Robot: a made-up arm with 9 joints.
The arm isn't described. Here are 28 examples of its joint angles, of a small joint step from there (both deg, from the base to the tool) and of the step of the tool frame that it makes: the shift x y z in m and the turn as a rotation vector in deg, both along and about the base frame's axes.
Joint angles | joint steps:
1: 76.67 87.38 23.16 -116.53 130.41 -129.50 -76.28 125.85 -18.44 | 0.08 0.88 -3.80 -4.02 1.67 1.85 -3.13 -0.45 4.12
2: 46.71 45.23 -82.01 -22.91 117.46 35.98 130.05 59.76 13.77 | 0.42 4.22 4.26 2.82 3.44 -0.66 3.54 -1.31 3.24
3: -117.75 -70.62 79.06 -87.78 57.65 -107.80 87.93 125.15 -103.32 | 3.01 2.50 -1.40 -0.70 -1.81 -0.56 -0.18 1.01 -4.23
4: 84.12 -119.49 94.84 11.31 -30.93 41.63 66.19 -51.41 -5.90 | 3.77 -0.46 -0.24 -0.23 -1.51 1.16 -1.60 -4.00 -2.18
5: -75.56 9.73 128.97 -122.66 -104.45 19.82 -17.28 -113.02 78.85 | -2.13 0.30 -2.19 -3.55 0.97 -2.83 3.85 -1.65 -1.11
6: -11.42 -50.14 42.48 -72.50 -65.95 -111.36 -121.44 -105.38 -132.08 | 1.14 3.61 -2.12 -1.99 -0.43 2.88 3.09 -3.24 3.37
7: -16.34 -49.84 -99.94 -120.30 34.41 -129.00 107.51 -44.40 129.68 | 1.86 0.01 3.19 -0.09 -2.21 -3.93 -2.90 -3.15 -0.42
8: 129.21 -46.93 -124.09 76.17 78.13 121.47 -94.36 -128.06 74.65 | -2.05 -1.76 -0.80 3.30 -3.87 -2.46 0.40 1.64 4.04
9: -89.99 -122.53 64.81 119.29 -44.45 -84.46 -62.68 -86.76 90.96 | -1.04 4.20 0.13 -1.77 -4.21 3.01 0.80 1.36 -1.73
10: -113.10 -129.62 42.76 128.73 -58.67 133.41 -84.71 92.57 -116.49 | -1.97 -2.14 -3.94 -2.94 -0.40 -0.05 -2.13 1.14 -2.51
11: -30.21 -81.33 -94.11 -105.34 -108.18 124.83 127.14 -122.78 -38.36 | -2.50 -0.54 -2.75 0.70 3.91 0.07 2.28 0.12 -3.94
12: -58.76 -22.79 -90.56 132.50 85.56 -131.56 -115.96 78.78 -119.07 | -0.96 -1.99 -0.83 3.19 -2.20 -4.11 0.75 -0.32 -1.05
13: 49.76 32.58 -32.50 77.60 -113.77 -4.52 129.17 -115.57 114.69 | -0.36 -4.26 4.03 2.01 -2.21 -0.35 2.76 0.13 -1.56
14: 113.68 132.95 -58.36 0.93 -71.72 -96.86 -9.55 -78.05 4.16 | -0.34 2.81 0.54 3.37 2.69 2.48 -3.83 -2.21 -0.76
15: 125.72 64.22 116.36 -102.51 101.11 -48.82 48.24 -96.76 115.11 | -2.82 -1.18 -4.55 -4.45 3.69 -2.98 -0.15 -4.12 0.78
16: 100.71 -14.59 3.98 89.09 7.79 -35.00 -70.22 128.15 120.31 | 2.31 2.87 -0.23 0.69 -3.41 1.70 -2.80 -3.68 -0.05
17: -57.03 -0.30 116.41 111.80 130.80 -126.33 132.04 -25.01 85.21 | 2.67 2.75 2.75 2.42 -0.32 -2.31 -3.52 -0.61 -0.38
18: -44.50 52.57 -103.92 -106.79 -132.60 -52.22 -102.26 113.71 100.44 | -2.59 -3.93 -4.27 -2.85 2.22 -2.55 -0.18 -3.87 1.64
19: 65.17 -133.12 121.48 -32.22 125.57 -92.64 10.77 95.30 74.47 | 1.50 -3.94 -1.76 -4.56 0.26 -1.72 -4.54 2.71 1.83
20: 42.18 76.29 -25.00 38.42 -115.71 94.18 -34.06 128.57 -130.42 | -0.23 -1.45 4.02 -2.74 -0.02 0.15 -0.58 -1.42 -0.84
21: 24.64 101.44 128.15 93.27 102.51 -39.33 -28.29 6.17 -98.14 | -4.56 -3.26 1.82 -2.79 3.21 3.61 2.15 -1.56 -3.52
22: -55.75 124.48 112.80 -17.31 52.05 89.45 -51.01 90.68 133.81 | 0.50 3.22 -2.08 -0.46 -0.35 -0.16 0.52 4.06 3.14
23: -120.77 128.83 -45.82 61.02 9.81 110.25 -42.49 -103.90 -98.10 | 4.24 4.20 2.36 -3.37 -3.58 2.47 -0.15 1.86 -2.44
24: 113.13 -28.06 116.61 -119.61 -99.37 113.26 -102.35 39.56 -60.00 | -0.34 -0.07 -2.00 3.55 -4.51 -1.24 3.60 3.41 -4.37
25: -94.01 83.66 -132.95 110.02 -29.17 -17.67 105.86 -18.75 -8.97 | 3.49 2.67 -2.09 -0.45 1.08 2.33 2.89 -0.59 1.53
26: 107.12 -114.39 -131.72 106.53 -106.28 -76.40 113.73 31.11 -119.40 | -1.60 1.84 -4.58 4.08 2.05 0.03 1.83 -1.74 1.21
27: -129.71 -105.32 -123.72 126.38 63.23 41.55 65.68 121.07 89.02 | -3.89 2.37 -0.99 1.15 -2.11 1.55 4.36 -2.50 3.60
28: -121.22 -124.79 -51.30 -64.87 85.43 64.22 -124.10 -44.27 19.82 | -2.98 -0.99 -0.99 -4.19 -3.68 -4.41 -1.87 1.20 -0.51
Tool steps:
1: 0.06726 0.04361 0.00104 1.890 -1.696 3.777
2: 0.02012 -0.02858 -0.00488 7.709 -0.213 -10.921
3: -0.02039 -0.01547 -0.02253 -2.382 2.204 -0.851
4: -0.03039 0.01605 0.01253 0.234 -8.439 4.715
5: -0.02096 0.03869 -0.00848 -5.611 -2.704 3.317
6: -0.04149 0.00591 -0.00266 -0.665 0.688 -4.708
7: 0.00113 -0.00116 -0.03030 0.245 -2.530 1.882
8: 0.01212 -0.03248 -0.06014 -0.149 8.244 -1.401
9: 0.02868 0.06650 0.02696 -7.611 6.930 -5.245
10: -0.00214 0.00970 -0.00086 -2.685 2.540 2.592
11: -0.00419 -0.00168 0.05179 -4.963 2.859 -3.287
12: 0.00685 0.00612 0.02985 -1.354 -0.732 -0.531
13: -0.04415 -0.02346 -0.01051 -2.722 4.006 1.314
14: 0.02056 -0.02358 -0.07141 3.099 -0.757 2.489
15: 0.00587 0.01295 -0.05512 0.499 -4.242 -1.627
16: -0.02399 -0.00290 0.06462 4.281 -0.088 2.101
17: 0.01417 0.03101 0.00136 -1.203 0.976 4.735
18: -0.05547 0.06095 0.13174 11.957 5.419 2.340
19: -0.01689 0.01516 0.03168 -0.221 3.142 -3.666
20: -0.01542 -0.00823 -0.00172 -2.347 4.607 3.493
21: 0.04875 0.00105 -0.03289 -3.379 6.982 4.630
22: -0.00488 0.03182 0.00526 -2.763 -3.306 -6.292
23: 0.01406 -0.03189 -0.00192 -8.406 -4.251 -7.427
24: -0.04107 -0.01068 0.01518 -4.973 9.633 0.144
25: 0.02641 -0.00653 -0.00289 0.794 -4.327 -0.654
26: -0.02786 0.00693 -0.01479 4.105 3.103 -2.140
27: 0.00937 0.03901 0.01481 6.003 0.948 7.783
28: 0.05265 -0.04989 0.03488 6.066 0.790 -0.204
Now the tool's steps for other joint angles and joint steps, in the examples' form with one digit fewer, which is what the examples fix.
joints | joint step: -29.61 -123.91 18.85 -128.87 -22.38 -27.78 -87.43 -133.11 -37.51 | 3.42 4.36 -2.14 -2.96 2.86 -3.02 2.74 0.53 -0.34
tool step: -0.0259 -0.0361 0.0311 -5.69 -2.82 -9.15
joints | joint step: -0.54 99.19 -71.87 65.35 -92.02 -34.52 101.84 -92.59 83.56 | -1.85 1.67 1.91 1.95 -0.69 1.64 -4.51 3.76 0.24
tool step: -0.0710 -0.0395 -0.0174 -2.31 0.81 -6.96
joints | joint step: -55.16 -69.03 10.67 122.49 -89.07 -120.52 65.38 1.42 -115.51 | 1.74 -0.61 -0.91 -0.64 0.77 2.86 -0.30 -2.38 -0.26
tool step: -0.0067 0.0015 0.0052 -2.49 1.45 -2.27
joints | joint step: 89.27 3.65 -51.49 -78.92 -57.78 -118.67 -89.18 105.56 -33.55 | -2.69 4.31 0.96 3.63 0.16 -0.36 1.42 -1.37 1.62
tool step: 0.0161 0.0250 0.0700 9.91 -0.12 0.62
